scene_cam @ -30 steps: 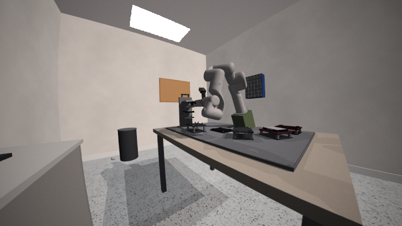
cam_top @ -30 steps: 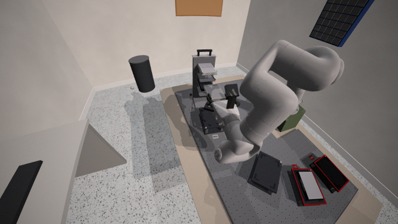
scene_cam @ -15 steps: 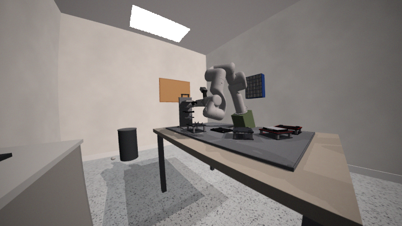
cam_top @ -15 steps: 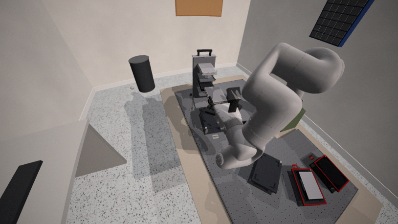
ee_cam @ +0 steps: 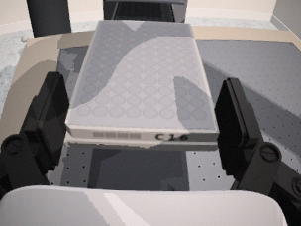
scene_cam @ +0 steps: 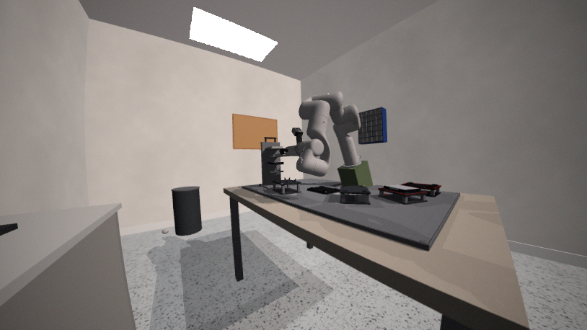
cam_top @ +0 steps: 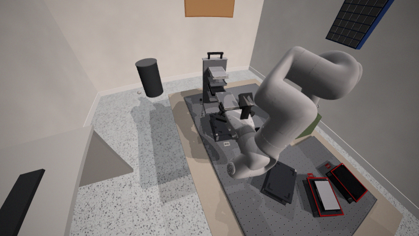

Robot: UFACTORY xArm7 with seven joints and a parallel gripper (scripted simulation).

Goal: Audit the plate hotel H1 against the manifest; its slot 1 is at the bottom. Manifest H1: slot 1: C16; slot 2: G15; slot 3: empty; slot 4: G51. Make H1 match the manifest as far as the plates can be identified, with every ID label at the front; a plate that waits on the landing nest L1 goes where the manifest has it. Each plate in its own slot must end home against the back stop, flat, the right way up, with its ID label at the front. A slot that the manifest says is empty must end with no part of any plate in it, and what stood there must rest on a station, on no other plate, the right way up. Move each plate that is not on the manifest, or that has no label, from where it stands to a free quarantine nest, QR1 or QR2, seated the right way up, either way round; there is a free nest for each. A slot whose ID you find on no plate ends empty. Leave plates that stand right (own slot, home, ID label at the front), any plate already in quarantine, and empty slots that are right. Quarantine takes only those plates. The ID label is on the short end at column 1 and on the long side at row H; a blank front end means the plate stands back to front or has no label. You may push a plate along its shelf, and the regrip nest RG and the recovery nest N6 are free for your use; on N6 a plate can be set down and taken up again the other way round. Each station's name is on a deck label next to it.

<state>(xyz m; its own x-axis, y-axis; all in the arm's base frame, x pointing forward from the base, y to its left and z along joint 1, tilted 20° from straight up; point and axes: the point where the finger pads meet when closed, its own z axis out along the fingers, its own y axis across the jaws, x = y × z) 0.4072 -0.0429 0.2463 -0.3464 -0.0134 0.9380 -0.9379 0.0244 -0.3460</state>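
My gripper is now 24 cm to the left of the dark plate and 7 cm above it. Also, from my hand: red-framed nest (53 cm behind, 44 cm to the left, 20 cm below); then RG label (24 cm below, 5 cm to the left); then H1 deck label (24 cm below, 19 cm to the right, 9 cm ahead).
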